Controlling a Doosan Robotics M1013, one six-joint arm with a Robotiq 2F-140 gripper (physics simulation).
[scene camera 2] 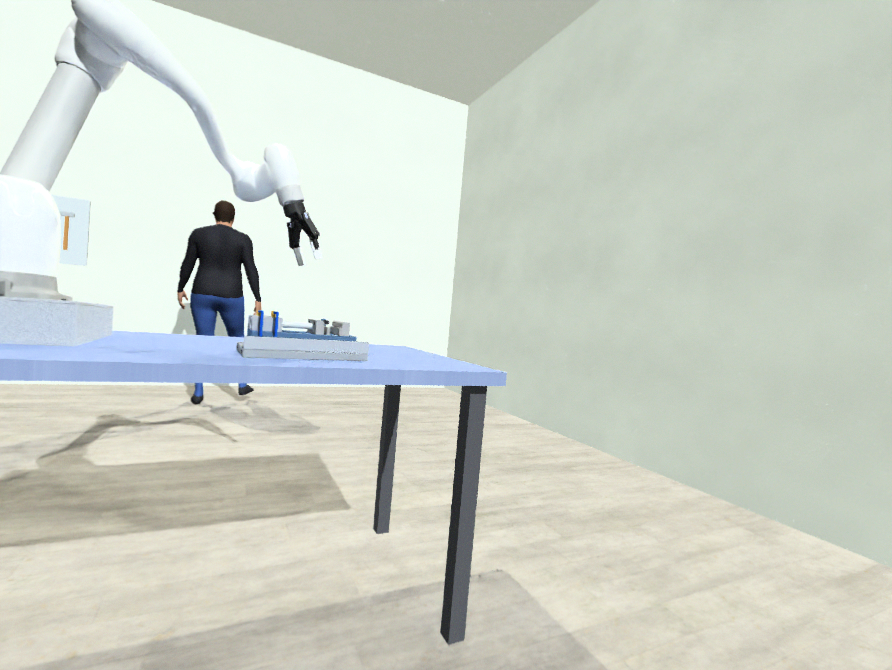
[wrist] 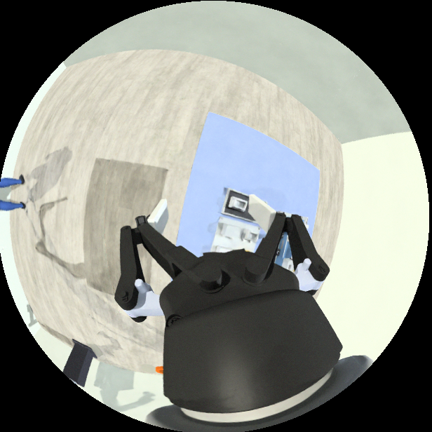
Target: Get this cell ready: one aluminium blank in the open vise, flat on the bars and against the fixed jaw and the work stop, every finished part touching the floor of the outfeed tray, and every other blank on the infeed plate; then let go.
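Frame: origin at the arm's base, x ahead, y left, z up, level; centimetres.
Where they show: gripper, fingertip midpoint: (scene camera 2: pixel 310 262); arm's base at its link origin: (scene camera 2: pixel 11 298).
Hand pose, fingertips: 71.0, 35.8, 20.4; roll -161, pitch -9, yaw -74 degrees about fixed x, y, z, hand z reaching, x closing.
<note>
Things, the pixels of their top centre, and the offset from my fingertips, as dx, dy, dz. "pt": a spot on its surface instead. Level surfaces: height alone.
- vise at its top centre: (scene camera 2: pixel 304 317) -8.2, -49.6, -19.4
- blue table at its surface level: dz -29.4
- light grey base at a spot on its surface: (scene camera 2: pixel 306 349) pt -8.6, -59.1, -26.9
My gripper (scene camera 2: pixel 308 256) (wrist: pixel 208 205) is open and empty, high above the table. In the wrist view the outfeed tray (wrist: pixel 244 214) has a dark floor and light rim; a light grey part with a pocket (wrist: pixel 238 202) is at it, and contact with its floor cannot be told. Beside it is the white infeed plate (wrist: pixel 217 234) with pale blocks (wrist: pixel 229 231), partly hidden by the gripper; a bit of yellow shows at its lower edge. The vise (scene camera 2: pixel 318 328) (wrist: pixel 286 245) has a blue body and grey jaws; the right finger covers much of it. Whether it holds a blank cannot be told.
The blue table (scene camera 2: pixel 180 353) (wrist: pixel 210 145) carries a light grey base (scene camera 2: pixel 306 349) in front of the vise and the robot's pedestal (scene camera 2: pixel 50 322) at the left. A person in black (scene camera 2: pixel 219 259) stands behind the table. A wall (scene camera 2: pixel 648 252) rises on the right.
</note>
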